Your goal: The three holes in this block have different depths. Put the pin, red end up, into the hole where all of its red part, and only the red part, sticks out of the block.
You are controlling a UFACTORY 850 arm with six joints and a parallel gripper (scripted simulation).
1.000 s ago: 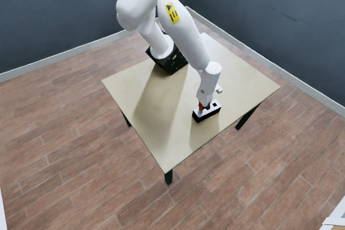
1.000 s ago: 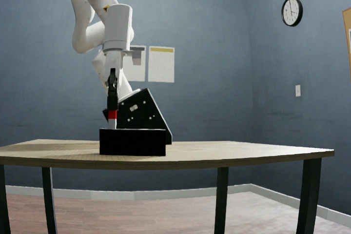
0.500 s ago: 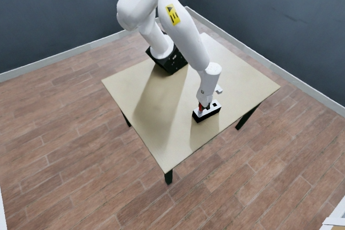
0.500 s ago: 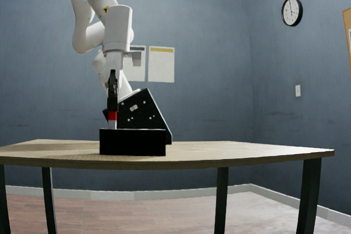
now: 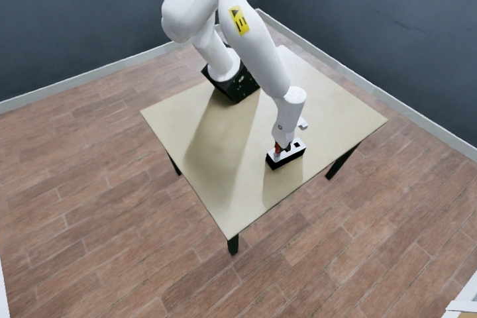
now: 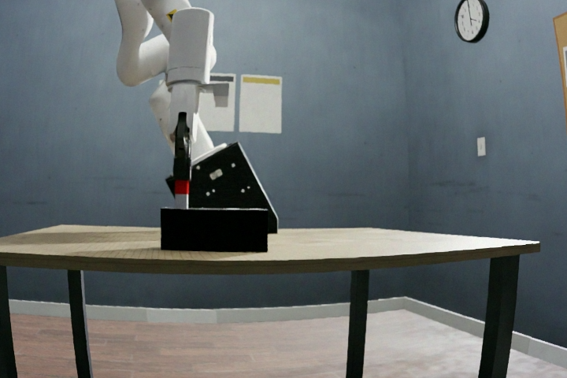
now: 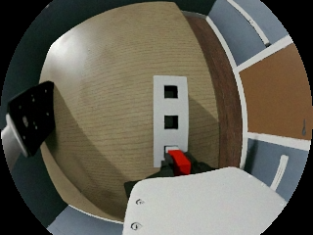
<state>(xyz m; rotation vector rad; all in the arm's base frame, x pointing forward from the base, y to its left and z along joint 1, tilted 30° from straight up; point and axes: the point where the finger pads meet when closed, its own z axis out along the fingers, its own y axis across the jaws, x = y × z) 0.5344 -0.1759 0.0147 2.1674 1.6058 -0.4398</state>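
Right now my hand is 10 mm above the pin. Round my hand: black block: 110 mm below, 60 mm to the left, 20 mm ahead.
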